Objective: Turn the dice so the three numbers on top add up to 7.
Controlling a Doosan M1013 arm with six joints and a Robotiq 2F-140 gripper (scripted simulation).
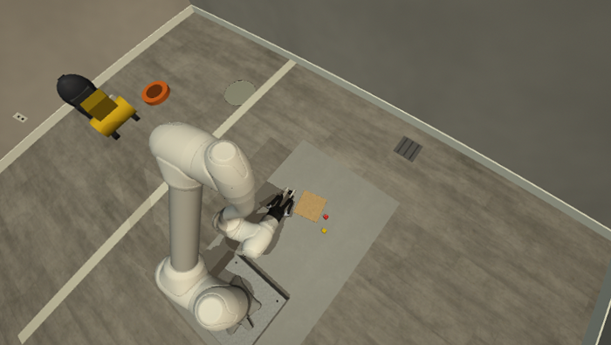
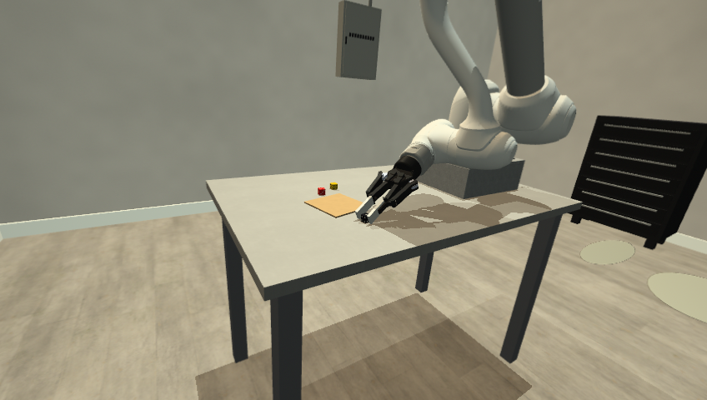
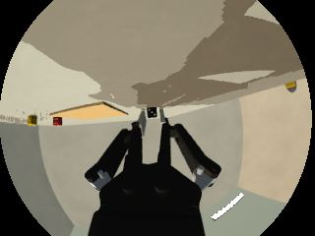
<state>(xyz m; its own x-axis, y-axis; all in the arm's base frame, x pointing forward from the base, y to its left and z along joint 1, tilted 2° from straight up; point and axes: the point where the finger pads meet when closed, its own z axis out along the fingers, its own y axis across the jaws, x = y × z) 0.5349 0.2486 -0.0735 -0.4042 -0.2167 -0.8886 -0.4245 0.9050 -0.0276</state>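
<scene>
Now: the small white die 1 cm ahead of my hand, 1 cm to the left of it and 2 cm below it. From my hand the other things lie so: tan mat: 4 cm ahead, 13 cm to the right, 3 cm below; yellow die: 27 cm to the right, 2 cm below; red die: 6 cm ahead, 23 cm to the right, 2 cm below.
</scene>
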